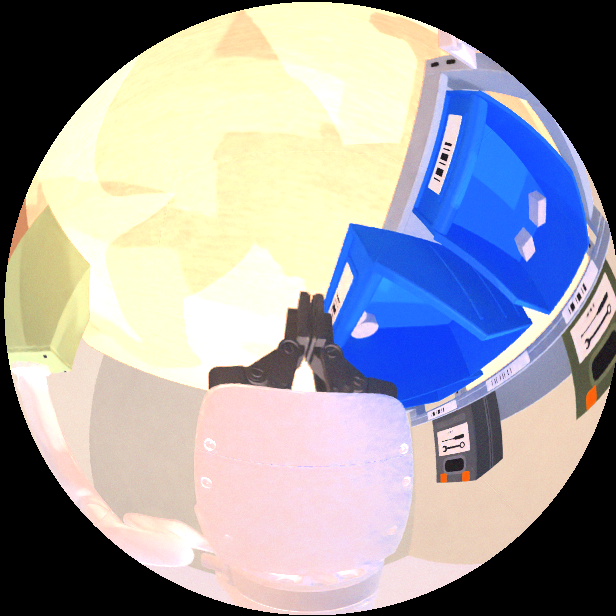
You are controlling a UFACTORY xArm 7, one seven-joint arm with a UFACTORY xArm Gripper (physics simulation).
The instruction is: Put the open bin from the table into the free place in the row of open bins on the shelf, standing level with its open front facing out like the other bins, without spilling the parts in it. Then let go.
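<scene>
My gripper (310,301) has its two black fingers pressed together, and I see nothing between them. Just to its right is a blue open bin (413,330) with a white label on its front and a pale part (363,326) inside. Its labelled front sticks out past the grey shelf's (402,189) front rail towards the fingers. I cannot tell whether the fingers touch the bin. Beside it on the shelf stands a second blue open bin (499,189) holding two grey blocks (531,224).
A dark grey box with a tool label (465,442) hangs below the shelf rail. A green box with a wrench label (594,333) is at the far right. A pale green box (43,298) stands at the far left. A pale yellow surface fills the upper left.
</scene>
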